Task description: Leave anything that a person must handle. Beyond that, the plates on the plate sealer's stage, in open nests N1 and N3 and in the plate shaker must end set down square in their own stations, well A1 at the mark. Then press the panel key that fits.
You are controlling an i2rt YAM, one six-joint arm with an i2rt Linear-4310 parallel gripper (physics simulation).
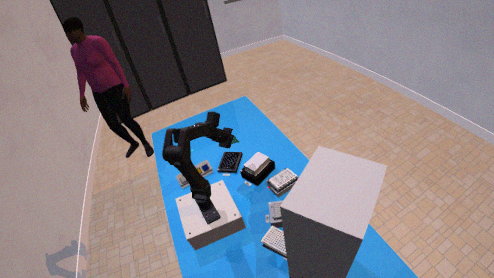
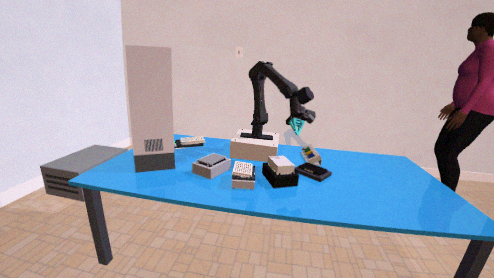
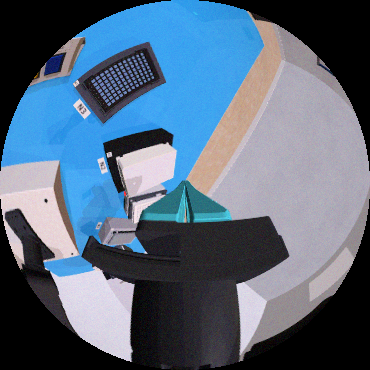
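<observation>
My gripper (image 1: pixel 234 141) (image 2: pixel 298 131) (image 3: pixel 184 184) is shut and empty, high above the table beyond the nests. A dark plate (image 1: pixel 230 161) (image 2: pixel 314 169) (image 3: pixel 122 77) lies within nest N3's frame (image 3: pixel 158 65). A white block-like plate (image 1: pixel 257 163) (image 2: pixel 281 164) (image 3: pixel 149 167) is on the black nest N2 (image 2: pixel 286 181) (image 3: pixel 111 150). A white plate (image 1: pixel 283 178) (image 2: pixel 243 169) is on a low station, apparently the shaker (image 2: pixel 243 184). A grey station (image 2: pixel 202 170) (image 3: pixel 111 230), apparently N1, bears a plate (image 2: pixel 212 160). Another white plate (image 1: pixel 274 239) (image 2: pixel 192 141) is by the tall box. A1 marks are unreadable.
The key panel (image 2: pixel 310 155) (image 3: pixel 70 57) shows green, yellow and blue keys. The tall box (image 1: pixel 335 192) (image 2: pixel 150 100), apparently the sealer, hides part of the table (image 1: pixel 172 137) (image 2: pixel 390 200). A person (image 1: pixel 97 65) (image 2: pixel 477 90) stands beyond the table's end. The arm base (image 1: pixel 215 227) (image 2: pixel 254 146) is behind the stations.
</observation>
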